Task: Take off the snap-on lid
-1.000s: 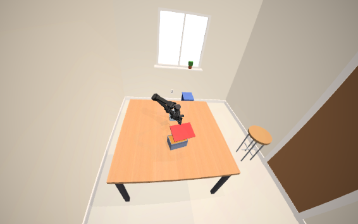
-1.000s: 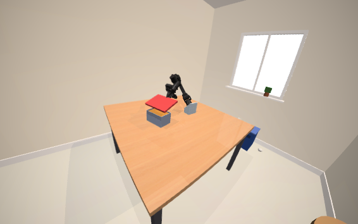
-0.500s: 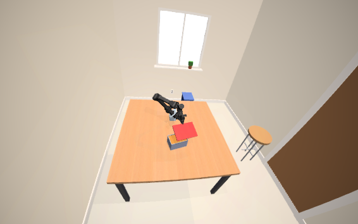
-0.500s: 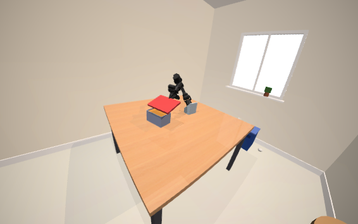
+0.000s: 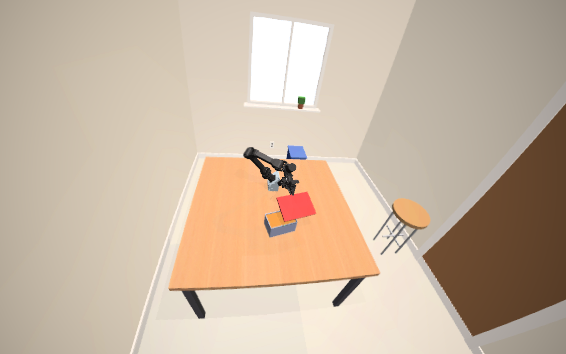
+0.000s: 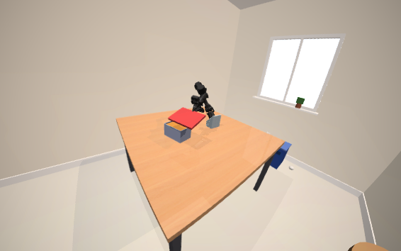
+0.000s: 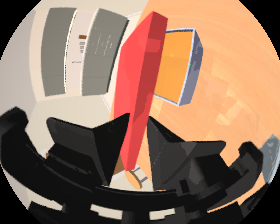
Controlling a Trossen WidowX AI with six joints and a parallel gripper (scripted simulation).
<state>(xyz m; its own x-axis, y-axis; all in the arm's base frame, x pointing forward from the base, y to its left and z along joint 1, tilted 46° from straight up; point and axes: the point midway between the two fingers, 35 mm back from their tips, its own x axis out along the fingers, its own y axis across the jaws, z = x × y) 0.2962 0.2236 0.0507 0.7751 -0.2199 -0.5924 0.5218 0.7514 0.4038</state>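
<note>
The red lid lies 7 cm ahead of my gripper tip, 3 cm to the left of it and 2 cm below it. From my gripper tip the other things lie so: storage box (10 cm ahead, 7 cm to the right, 18 cm below).
</note>
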